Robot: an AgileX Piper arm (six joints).
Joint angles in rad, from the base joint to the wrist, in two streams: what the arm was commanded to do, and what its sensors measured. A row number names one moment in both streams.
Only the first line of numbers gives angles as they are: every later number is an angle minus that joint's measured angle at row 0.
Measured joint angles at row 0:
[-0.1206, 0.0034, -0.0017, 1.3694, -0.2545, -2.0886]
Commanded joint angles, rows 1 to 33:
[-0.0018, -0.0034, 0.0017, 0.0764, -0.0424, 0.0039]
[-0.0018, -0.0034, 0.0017, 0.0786, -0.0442, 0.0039]
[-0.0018, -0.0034, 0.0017, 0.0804, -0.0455, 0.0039]
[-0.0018, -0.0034, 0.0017, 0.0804, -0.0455, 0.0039]
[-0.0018, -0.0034, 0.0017, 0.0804, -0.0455, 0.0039]
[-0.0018, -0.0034, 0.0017, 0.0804, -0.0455, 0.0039]
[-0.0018, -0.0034, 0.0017, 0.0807, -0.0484, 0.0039]
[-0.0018, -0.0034, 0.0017, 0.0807, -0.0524, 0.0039]
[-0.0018, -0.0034, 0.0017, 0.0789, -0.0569, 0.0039]
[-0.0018, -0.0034, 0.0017, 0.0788, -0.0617, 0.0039]
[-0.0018, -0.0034, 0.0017, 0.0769, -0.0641, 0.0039]
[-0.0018, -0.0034, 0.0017, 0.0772, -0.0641, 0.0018]
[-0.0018, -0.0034, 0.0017, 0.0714, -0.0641, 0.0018]
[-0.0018, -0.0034, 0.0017, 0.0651, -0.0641, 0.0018]
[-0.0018, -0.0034, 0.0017, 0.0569, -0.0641, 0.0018]
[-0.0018, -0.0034, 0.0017, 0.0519, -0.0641, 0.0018]
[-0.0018, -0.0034, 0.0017, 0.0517, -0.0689, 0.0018]
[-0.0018, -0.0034, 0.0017, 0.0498, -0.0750, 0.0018]
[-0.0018, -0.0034, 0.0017, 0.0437, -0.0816, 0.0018]
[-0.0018, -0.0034, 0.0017, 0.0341, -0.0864, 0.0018]
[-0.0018, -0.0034, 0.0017, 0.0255, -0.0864, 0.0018]
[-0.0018, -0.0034, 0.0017, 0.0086, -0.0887, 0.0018]
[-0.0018, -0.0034, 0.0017, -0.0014, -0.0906, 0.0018]
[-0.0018, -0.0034, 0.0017, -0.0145, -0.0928, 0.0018]
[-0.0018, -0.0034, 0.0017, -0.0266, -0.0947, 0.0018]
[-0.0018, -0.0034, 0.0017, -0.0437, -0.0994, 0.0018]
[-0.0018, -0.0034, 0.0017, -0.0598, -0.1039, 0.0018]
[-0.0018, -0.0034, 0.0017, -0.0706, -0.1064, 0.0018]
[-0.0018, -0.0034, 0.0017, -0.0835, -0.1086, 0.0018]
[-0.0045, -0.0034, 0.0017, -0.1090, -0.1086, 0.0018]
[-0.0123, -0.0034, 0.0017, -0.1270, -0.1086, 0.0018]
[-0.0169, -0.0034, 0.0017, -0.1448, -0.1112, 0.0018]
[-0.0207, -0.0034, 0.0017, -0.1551, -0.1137, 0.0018]
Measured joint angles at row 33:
[0.0000, 0.0001, 0.0139, -0.0481, -0.0562, 0.0098]
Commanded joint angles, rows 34 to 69:
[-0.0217, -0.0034, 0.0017, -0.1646, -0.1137, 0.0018]
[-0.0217, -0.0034, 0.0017, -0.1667, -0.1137, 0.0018]
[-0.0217, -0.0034, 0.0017, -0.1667, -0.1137, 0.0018]
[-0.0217, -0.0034, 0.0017, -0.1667, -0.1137, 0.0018]
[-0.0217, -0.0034, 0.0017, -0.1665, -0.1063, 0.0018]
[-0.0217, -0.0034, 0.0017, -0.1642, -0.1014, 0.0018]
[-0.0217, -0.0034, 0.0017, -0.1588, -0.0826, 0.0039]
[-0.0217, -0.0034, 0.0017, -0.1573, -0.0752, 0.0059]
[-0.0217, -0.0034, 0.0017, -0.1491, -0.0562, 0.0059]
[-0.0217, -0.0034, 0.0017, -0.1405, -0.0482, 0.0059]
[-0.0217, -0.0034, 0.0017, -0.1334, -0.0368, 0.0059]
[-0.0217, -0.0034, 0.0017, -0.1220, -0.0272, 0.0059]
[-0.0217, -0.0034, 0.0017, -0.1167, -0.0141, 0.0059]
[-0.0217, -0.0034, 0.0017, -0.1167, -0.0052, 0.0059]
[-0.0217, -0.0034, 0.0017, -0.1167, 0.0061, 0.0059]
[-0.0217, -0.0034, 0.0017, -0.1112, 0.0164, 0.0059]
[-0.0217, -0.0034, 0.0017, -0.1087, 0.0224, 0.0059]
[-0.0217, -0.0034, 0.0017, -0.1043, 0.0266, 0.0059]
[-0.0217, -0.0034, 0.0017, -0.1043, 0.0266, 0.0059]
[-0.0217, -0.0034, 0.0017, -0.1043, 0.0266, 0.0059]
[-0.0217, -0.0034, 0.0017, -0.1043, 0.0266, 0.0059]
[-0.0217, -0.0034, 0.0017, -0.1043, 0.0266, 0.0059]
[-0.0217, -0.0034, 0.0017, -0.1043, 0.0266, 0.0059]
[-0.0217, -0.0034, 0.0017, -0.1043, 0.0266, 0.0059]
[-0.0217, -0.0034, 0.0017, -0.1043, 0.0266, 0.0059]
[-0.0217, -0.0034, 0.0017, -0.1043, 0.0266, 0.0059]
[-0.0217, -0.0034, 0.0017, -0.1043, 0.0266, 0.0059]
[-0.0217, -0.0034, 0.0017, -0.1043, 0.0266, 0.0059]
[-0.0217, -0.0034, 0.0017, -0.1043, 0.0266, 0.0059]
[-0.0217, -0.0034, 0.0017, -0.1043, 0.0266, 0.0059]
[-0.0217, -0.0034, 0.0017, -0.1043, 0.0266, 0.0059]
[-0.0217, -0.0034, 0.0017, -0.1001, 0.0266, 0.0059]
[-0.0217, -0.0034, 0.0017, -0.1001, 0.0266, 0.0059]
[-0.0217, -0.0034, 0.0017, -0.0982, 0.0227, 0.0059]
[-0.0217, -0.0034, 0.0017, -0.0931, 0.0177, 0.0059]
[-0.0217, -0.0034, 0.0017, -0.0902, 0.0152, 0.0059]
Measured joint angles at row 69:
[-0.0179, 0.0022, 0.0095, -0.0909, 0.0296, 0.0075]
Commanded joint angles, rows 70 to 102:
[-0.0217, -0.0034, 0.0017, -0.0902, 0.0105, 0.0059]
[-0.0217, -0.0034, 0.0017, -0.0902, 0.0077, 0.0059]
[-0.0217, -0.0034, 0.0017, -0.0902, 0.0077, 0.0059]
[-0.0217, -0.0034, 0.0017, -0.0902, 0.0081, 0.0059]
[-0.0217, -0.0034, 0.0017, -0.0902, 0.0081, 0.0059]
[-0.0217, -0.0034, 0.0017, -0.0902, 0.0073, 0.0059]
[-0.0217, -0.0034, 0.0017, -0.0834, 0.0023, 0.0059]
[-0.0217, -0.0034, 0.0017, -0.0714, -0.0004, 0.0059]
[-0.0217, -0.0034, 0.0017, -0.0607, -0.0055, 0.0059]
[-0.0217, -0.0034, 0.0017, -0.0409, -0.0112, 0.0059]
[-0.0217, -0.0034, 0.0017, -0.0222, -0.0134, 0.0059]
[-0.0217, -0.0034, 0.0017, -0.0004, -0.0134, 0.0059]
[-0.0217, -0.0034, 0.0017, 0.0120, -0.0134, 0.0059]
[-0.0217, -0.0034, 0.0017, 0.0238, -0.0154, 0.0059]
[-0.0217, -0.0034, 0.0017, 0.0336, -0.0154, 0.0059]
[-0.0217, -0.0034, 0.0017, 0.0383, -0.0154, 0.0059]
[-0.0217, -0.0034, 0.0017, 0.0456, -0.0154, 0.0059]
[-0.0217, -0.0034, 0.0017, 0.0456, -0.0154, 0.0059]
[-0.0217, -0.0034, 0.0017, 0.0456, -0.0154, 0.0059]
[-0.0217, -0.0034, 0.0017, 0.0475, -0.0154, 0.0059]
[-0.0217, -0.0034, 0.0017, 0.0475, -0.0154, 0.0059]
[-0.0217, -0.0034, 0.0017, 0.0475, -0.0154, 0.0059]
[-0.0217, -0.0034, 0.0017, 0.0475, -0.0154, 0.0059]
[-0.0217, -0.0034, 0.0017, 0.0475, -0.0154, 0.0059]
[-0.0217, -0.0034, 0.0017, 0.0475, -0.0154, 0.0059]
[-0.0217, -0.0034, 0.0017, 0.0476, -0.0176, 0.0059]
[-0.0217, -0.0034, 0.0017, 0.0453, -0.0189, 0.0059]
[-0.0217, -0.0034, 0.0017, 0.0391, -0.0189, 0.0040]
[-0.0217, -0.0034, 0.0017, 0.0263, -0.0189, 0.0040]
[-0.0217, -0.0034, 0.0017, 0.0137, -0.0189, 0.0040]
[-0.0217, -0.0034, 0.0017, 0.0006, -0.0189, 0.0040]
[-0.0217, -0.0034, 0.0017, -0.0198, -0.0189, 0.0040]
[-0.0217, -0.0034, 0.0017, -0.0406, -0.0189, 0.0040]
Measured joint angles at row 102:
[-0.0179, 0.0003, -0.0092, -0.0060, -0.0192, -0.0028]
